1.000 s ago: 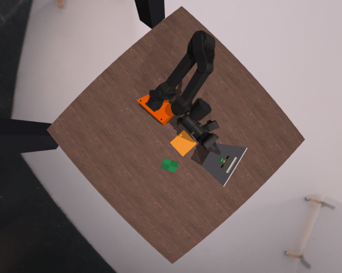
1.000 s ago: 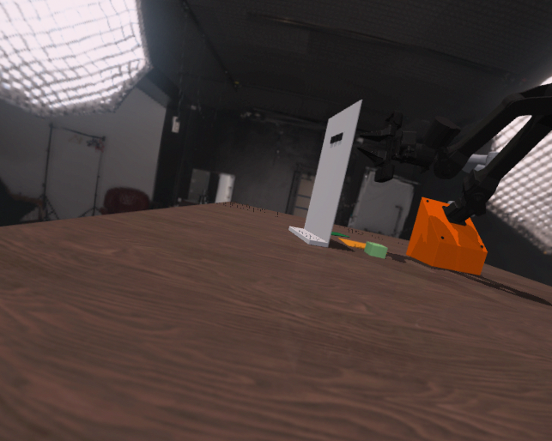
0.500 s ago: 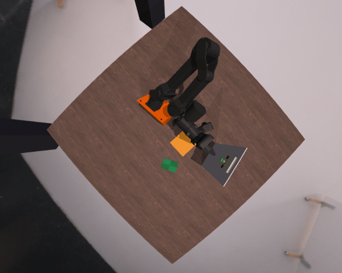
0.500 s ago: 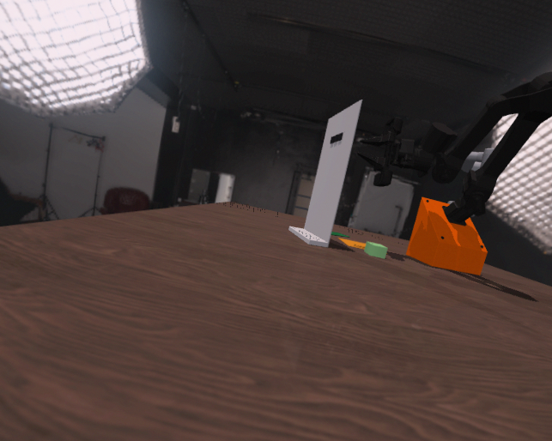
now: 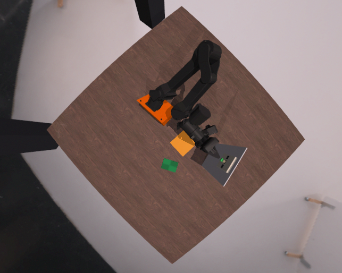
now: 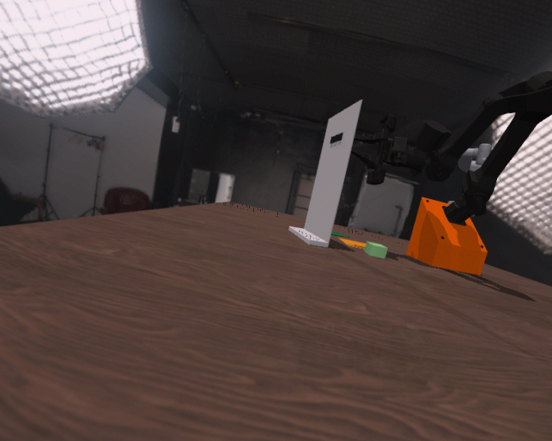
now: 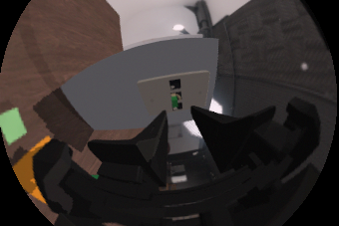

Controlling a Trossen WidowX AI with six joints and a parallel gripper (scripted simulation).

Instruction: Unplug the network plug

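Now: gripper tip 28 cm above the orange marked square, 12 cm past it and 5 cm to the left of it. The rest, counted from my gripper tip: grey upright panel 11 cm below, 5 cm ahead, 1 cm to the left; flat dark green square 28 cm below, 21 cm to the right, 9 cm behind; light green cube 27 cm below, 11 cm behind, 7 cm to the left.
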